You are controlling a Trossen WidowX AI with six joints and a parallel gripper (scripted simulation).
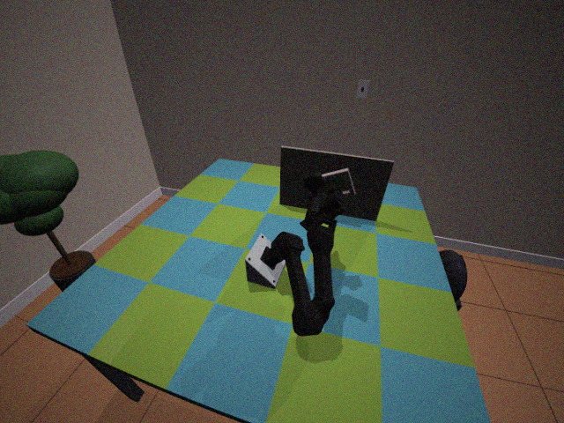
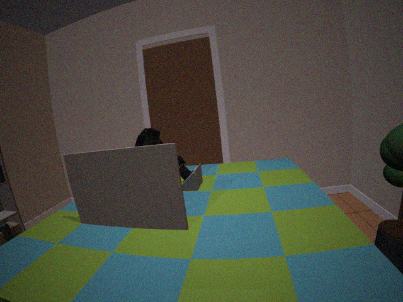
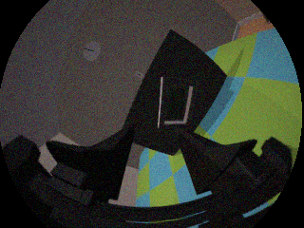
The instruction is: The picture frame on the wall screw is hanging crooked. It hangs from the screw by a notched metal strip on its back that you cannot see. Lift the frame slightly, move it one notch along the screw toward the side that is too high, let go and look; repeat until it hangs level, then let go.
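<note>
Now: the picture frame 190 mm ahead of my gripper tip, 30 mm to the right of it and 90 mm below it.
</note>
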